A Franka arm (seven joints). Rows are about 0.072 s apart.
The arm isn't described. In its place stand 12 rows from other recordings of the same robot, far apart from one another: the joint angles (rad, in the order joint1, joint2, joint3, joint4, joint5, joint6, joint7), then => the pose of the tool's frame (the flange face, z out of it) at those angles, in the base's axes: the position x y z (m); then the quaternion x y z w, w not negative.
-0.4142 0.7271 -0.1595 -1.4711 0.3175 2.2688 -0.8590 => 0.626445 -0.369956 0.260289 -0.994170 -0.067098 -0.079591 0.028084
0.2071 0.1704 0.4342 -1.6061 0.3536 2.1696 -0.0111 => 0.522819 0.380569 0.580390 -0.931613 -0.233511 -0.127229 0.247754
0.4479 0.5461 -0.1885 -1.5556 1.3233 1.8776 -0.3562 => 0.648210 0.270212 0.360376 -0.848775 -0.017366 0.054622 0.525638
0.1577 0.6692 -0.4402 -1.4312 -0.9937 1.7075 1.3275 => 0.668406 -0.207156 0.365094 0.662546 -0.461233 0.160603 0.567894
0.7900 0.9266 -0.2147 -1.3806 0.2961 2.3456 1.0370 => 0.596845 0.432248 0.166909 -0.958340 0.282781 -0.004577 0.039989
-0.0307 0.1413 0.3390 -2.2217 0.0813 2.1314 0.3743 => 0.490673 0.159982 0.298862 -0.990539 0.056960 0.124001 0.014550
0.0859 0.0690 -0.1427 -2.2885 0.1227 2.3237 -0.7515 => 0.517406 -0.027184 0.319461 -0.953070 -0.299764 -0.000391 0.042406
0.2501 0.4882 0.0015 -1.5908 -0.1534 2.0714 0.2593 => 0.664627 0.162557 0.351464 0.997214 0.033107 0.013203 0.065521
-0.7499 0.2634 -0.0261 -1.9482 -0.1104 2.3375 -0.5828 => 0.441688 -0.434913 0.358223 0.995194 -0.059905 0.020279 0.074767
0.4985 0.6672 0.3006 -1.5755 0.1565 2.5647 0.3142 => 0.537966 0.494070 0.298261 -0.966721 -0.133279 -0.070522 0.206673
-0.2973 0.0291 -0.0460 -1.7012 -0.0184 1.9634 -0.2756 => 0.559258 -0.200815 0.583180 0.992685 -0.031019 0.107874 0.044479
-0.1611 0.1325 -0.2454 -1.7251 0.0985 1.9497 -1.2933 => 0.567493 -0.229572 0.509791 0.907824 0.415452 0.054766 0.015983
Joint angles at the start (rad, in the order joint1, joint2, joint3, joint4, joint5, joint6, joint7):
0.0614 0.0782 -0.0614 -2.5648 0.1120 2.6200 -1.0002
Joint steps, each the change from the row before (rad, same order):
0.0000 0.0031 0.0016 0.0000 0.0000 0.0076 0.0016
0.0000 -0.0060 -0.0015 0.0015 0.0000 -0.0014 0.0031
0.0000 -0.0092 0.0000 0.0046 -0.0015 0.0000 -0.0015
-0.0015 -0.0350 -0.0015 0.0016 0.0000 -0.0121 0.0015
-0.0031 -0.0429 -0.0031 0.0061 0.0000 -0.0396 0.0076
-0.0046 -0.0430 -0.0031 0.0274 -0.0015 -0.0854 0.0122
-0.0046 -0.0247 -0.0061 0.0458 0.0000 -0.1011 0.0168
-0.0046 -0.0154 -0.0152 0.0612 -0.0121 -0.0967 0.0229
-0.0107 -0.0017 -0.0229 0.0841 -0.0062 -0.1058 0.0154
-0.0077 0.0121 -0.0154 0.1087 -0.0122 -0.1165 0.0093
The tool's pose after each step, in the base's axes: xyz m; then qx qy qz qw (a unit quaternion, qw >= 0). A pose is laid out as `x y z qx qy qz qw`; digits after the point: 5 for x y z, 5 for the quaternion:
0.44894 -0.00236 0.23406 -0.89964 -0.43585 -0.00384 0.02597
0.44998 -0.00298 0.23715 -0.90060 -0.43389 -0.00665 0.02482
0.45269 -0.00289 0.24289 -0.89992 -0.43533 -0.01282 0.02175
0.45492 -0.00390 0.25823 -0.90049 -0.43381 -0.02456 0.01786
0.45593 -0.00595 0.27639 -0.90277 -0.42865 -0.03021 0.01870
0.45894 -0.00807 0.29886 -0.90563 -0.42248 -0.02563 0.02637
0.46453 -0.01160 0.31970 -0.90994 -0.41278 -0.01422 0.03781
0.47357 -0.02015 0.34399 -0.91544 -0.40014 -0.00528 0.04273
0.48598 -0.03624 0.37197 -0.92260 -0.38262 0.00243 0.04897
0.50160 -0.04881 0.40453 -0.92585 -0.37418 0.01205 0.05153

